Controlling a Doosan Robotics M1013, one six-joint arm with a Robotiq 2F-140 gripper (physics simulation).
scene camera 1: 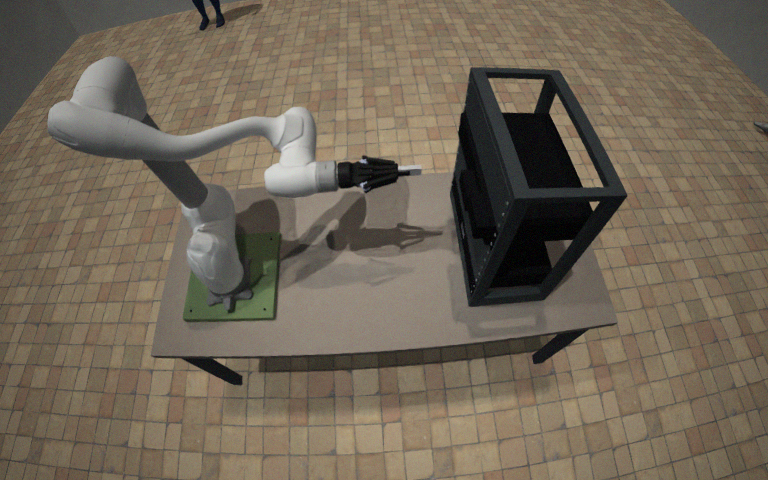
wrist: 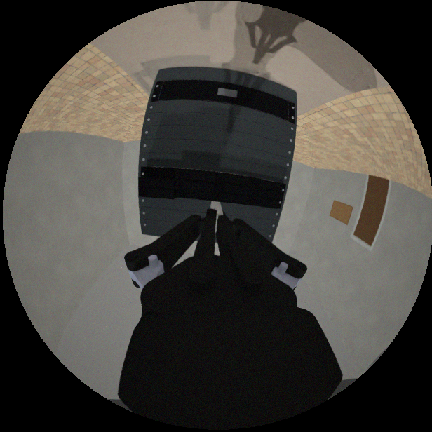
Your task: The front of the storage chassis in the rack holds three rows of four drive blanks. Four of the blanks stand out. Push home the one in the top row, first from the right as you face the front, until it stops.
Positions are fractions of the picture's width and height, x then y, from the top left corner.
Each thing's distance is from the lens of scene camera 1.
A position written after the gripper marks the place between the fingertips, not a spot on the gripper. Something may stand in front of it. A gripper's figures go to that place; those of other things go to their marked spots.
gripper (scene camera 1: 0.55, 0.35): 1.08 m
dark rack (scene camera 1: 0.67, 0.39): 0.85 m
